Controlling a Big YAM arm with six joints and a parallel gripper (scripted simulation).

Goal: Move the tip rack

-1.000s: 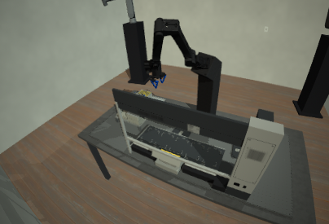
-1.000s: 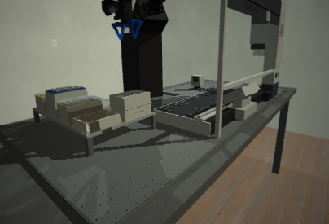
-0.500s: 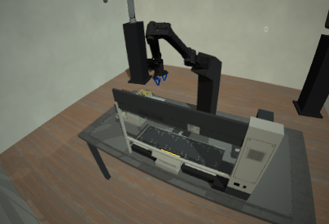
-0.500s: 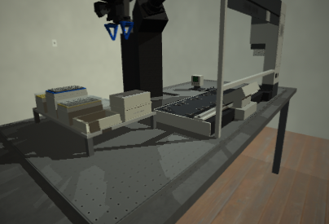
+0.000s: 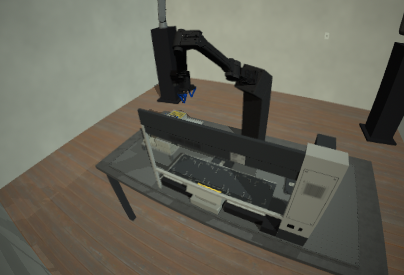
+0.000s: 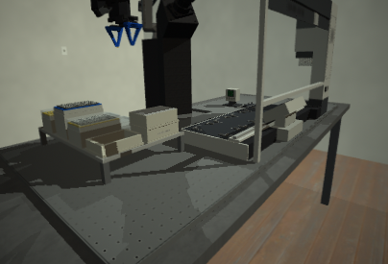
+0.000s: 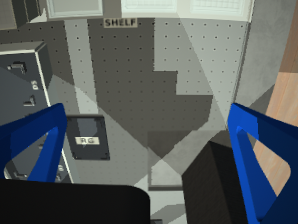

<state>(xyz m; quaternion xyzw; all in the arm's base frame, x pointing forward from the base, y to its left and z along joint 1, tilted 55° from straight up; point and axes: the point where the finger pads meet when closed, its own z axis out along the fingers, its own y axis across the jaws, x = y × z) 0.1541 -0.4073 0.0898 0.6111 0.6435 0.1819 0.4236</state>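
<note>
My gripper is now 30 mm past the tip rack, 190 mm to the left of it and 220 mm above it. From my hand the other things lie so: shelf label (60 mm ahead, 20 mm to the left, 350 mm below); labware shelf (30 mm ahead, 140 mm to the right, 290 mm below); pale block (210 mm ahead, 100 mm to the right, 230 mm below).
</note>
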